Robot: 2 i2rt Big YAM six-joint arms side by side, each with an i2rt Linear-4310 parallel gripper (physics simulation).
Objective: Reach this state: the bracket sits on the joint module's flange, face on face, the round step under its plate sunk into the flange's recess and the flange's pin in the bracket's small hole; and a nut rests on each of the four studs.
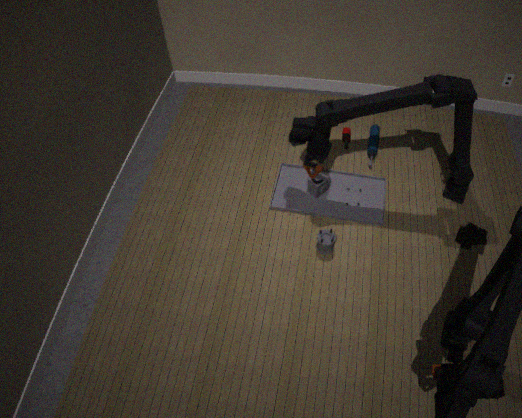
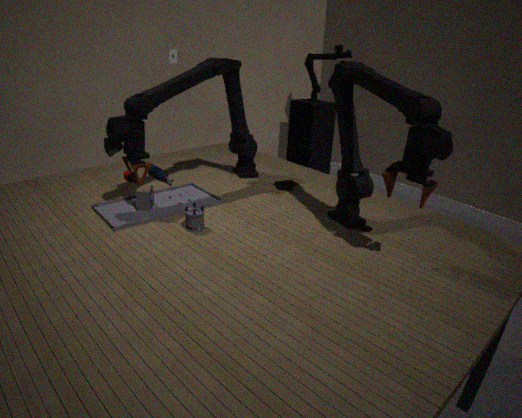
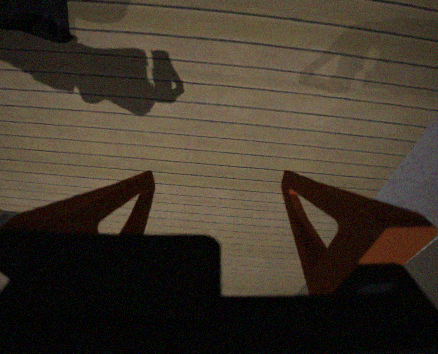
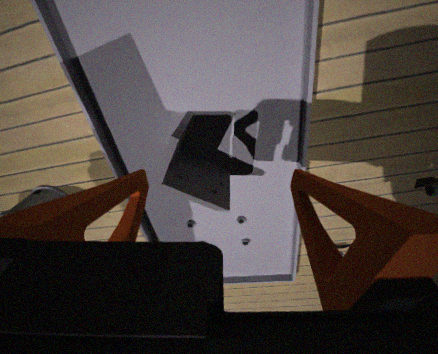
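Where they show: left gripper, between the fingertips: (image 1: 437, 398) (image 2: 404, 202) (image 3: 218, 177); right gripper, between the fingertips: (image 1: 315, 168) (image 2: 136, 180) (image 4: 219, 177); left arm's base, origin of its link: (image 1: 455, 331) (image 2: 346, 220); right arm's base, origin of its link: (image 1: 455, 190) (image 2: 245, 173).
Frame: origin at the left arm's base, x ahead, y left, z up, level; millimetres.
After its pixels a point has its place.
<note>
The grey angled bracket (image 1: 319, 186) {x 597, y -328, z 70 mm} (image 2: 145, 201) {x 616, y -327, z 39 mm} (image 4: 197, 160) {x 596, y -350, z 12 mm} stands on the grey tray (image 1: 372, 187) {x 421, y -457, z 4 mm} (image 2: 112, 220) {x 740, y -289, z 4 mm} (image 4: 225, 60) {x 695, y -374, z 4 mm}. Several small dark nuts (image 1: 360, 190) {x 460, y -421, z 8 mm} (image 2: 181, 194) {x 457, y -417, z 9 mm} (image 4: 241, 219) {x 508, y -409, z 8 mm} lie on the tray beside it. The grey joint module (image 1: 326, 242) {x 496, y -120, z 60 mm} (image 2: 194, 220) {x 514, y -113, z 41 mm} stands upright on the table near the tray, its dark studs pointing up with no bracket on the flange. My right gripper (image 1: 314, 175) {x 632, y -376, z 101 mm} (image 2: 138, 181) {x 632, y -376, z 101 mm} (image 4: 219, 177) {x 632, y -376, z 101 mm} is open and empty, above the bracket and slightly to one side. My left gripper (image 2: 406, 201) {x 55, y 283, z 183 mm} (image 3: 218, 177) {x 55, y 283, z 183 mm} is open and empty, high above the table, far from the parts.
A red-handled tool (image 1: 346, 134) {x 596, y -668, z 34 mm} (image 2: 128, 175) {x 610, y -665, z 27 mm} and a blue-handled tool (image 1: 374, 137) {x 481, y -690, z 41 mm} (image 2: 158, 172) {x 488, y -635, z 34 mm} lie on the table behind the tray. A small black object (image 1: 471, 235) (image 2: 285, 185) lies between the arm bases. The tray has a low raised rim.
</note>
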